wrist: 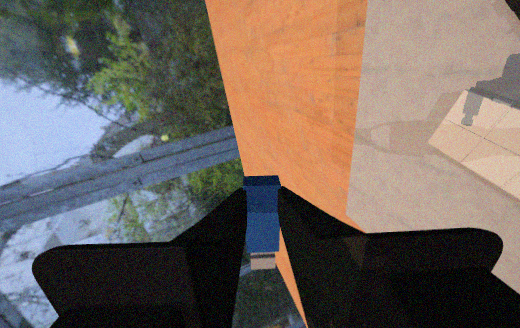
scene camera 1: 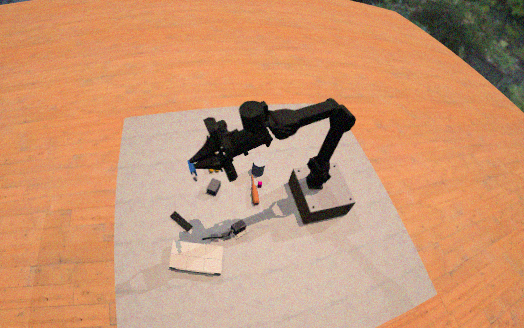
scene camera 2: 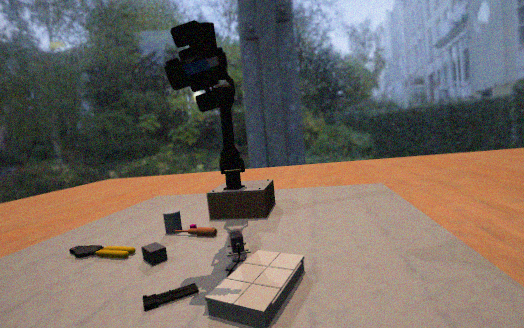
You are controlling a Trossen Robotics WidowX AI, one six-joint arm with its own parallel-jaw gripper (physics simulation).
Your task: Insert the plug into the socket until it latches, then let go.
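Seen in the pictures: gripper, fingertip midpoint: (wrist: 261,194) (scene camera 1: 191,164) (scene camera 2: 189,69); arm's base at its link origin: (scene camera 1: 314,182) (scene camera 2: 234,187).
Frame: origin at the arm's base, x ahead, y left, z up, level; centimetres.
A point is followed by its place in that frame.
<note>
The blue plug (scene camera 1: 192,168) @(z 33.8, x 46.2, y 20.9 cm) (scene camera 2: 198,67) @(z 32.3, x 46.8, y 20.4 cm) (wrist: 263,220) @(z 32.7, x 45.9, y 19.5 cm) has a pale metal tip. My gripper (scene camera 1: 193,164) @(z 32.3, x 46.8, y 18.5 cm) (wrist: 261,194) @(z 32.3, x 46.8, y 18.5 cm) is shut on it and holds it high above the mat (scene camera 1: 150,150) @(z -10.4, x 73.6, y -24.7 cm); in the wrist view the plug sits between both fingertips, its tip pointing away from them. What looks like the socket is a small dark housing (scene camera 1: 238,228) @(z -6.1, x 31.7, y 17.5 cm) (scene camera 2: 237,242) @(z -7.4, x 33.6, y 17.4 cm) with a dark cable, low on the mat near the tiled block (scene camera 1: 196,258) @(z -7.1, x 47.5, y 29.9 cm) (scene camera 2: 258,279) @(z -7.0, x 49.5, y 29.5 cm) (wrist: 495,137) @(z -7.0, x 49.6, y 28.1 cm). The plug is well apart from it. The socket's opening cannot be made out.
A dark grey box (scene camera 1: 214,187) @(z -6.9, x 40.8, y -1.8 cm) (scene camera 2: 154,253) @(z -7.5, x 43.3, y -0.9 cm), a black bar (scene camera 1: 181,221) @(z -9.4, x 54.1, y 13.9 cm) (scene camera 2: 170,296) @(z -9.3, x 55.2, y 14.0 cm), yellow-handled pliers (scene camera 2: 117,252) @(z -8.6, x 43.2, y -14.6 cm), a grey cylinder (scene camera 1: 258,170) @(z -6.0, x 21.9, y -10.7 cm) (scene camera 2: 172,222) @(z -6.5, x 23.6, y -11.7 cm), an orange screwdriver (scene camera 1: 255,194) @(z -7.7, x 23.8, y 0.7 cm) (scene camera 2: 204,231) @(z -8.4, x 24.9, y 1.5 cm) and a magenta cube (scene camera 1: 260,184) @(z -8.2, x 21.2, y -4.8 cm) (scene camera 2: 193,226) @(z -8.2, x 21.7, y -4.8 cm) lie about the mat.
</note>
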